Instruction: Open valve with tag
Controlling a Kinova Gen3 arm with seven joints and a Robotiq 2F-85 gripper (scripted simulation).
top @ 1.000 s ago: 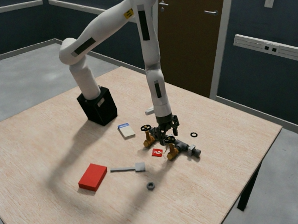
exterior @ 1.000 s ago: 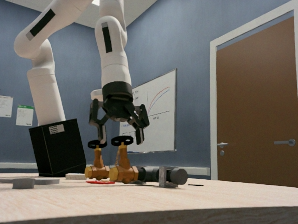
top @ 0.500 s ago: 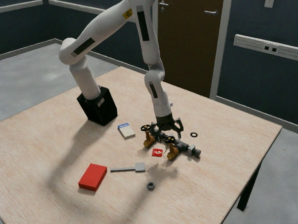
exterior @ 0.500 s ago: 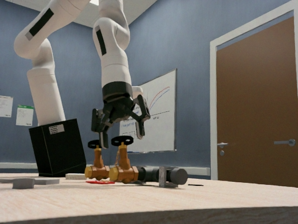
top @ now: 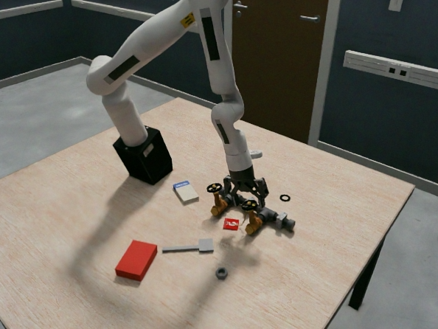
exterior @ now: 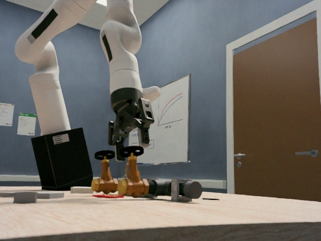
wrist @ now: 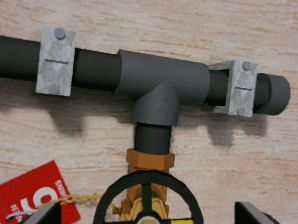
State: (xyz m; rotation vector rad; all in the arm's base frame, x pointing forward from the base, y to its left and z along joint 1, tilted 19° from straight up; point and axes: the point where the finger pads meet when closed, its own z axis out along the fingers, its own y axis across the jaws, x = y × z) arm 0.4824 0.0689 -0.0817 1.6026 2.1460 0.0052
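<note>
My hand is 100 mm above the red tag, 60 mm past it and 30 mm to the left of it. Also, from my hand: red block 350 mm to the right, 130 mm behind, 80 mm below; white card box 290 mm behind, 90 mm below, 30 mm to the right; grey t-shaped tool 190 mm to the right, 90 mm below, 60 mm behind.
</note>
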